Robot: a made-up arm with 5 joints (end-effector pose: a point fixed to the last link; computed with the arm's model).
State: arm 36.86 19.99 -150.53 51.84 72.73
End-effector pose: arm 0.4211 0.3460 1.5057 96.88 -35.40 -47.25
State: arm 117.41 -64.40 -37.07 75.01 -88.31
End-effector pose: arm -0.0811 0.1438 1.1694 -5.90 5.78 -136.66
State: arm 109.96 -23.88 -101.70 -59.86 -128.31
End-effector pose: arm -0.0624 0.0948 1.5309 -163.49 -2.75 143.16
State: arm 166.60 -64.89 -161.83 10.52 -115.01
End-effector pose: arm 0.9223 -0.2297 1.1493 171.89 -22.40 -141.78
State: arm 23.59 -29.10 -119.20 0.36 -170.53
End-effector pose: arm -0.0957 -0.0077 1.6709 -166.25 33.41 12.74
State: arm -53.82 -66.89 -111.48 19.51 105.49
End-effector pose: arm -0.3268 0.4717 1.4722 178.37 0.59 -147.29
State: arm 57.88 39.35 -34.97 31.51 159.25
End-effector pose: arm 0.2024 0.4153 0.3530 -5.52 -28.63 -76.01
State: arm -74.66 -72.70 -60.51 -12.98 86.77
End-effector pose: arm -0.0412 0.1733 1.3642 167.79 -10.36 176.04
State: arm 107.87 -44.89 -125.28 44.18 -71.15
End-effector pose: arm 0.1085 -0.3360 1.6496 -106.50 0.79 -160.47
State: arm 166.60 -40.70 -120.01 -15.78 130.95
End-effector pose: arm 0.2379 -0.1046 1.6164 -163.77 3.14 98.90
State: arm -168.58 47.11 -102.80 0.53 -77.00
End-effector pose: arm -0.9493 -0.1762 0.7607 -35.45 3.49 -73.94
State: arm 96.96 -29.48 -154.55 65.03 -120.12
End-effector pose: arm 0.0223 -0.3616 1.6932 -109.27 42.17 159.99
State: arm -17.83 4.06 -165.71 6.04 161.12
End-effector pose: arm 0.0706 0.0053 1.6839 -176.09 20.89 -58.35
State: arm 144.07 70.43 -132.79 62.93 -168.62
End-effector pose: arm -0.8781 0.5840 0.5529 19.41 -2.37 -28.79
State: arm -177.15 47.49 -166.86 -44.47 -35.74
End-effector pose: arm -0.7232 -0.0162 1.2975 -147.34 -7.60 -52.07
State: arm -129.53 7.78 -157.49 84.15 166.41
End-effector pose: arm -0.2036 -0.2865 1.6531 67.34 49.27 104.96
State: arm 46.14 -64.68 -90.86 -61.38 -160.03
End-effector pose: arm -0.3187 -0.2833 1.4151 -161.59 -35.10 47.92
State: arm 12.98 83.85 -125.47 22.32 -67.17
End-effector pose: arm 0.9295 0.1931 0.2983 0.21 -3.13 99.50
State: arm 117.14 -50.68 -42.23 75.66 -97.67
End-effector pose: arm -0.1348 0.2410 1.1634 3.97 5.78 -127.22
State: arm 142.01 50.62 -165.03 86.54 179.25
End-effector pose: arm -0.7402 0.5182 1.2026 29.23 24.41 -16.76
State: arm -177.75 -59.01 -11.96 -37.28 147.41
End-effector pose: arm -0.1705 -0.0493 0.9955 131.19 37.29 104.34
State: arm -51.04 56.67 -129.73 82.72 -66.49
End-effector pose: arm 0.6036 -0.8050 0.7477 29.11 -0.94 33.73
